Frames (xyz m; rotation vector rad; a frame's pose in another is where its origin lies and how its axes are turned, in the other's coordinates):
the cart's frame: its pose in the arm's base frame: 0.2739 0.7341 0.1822 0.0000 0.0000 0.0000
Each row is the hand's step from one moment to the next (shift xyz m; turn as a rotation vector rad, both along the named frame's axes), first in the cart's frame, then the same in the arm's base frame.
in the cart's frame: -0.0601 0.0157 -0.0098 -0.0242 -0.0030 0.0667
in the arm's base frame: -0.0601 0.0157 -0.0098 -0.0242 -0.0030 0.0667
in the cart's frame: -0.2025 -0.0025 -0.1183 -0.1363 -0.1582 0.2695
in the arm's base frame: -0.2025 -0.0025 -0.1183 -0.1363 -0.1582 0.2695
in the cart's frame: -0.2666 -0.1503 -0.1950 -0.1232 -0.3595 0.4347
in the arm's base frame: -0.2666 -0.1503 -0.1950 -0.1232 -0.3595 0.4347
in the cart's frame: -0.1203 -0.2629 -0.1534 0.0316 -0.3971 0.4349
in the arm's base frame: -0.1203 -0.2629 -0.1534 0.0316 -0.3971 0.4349
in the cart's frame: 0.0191 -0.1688 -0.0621 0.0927 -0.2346 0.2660
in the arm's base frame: 0.0191 -0.1688 -0.0621 0.0927 -0.2346 0.2660
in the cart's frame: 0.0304 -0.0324 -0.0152 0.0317 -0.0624 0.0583
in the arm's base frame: 0.0304 -0.0324 -0.0152 0.0317 -0.0624 0.0583
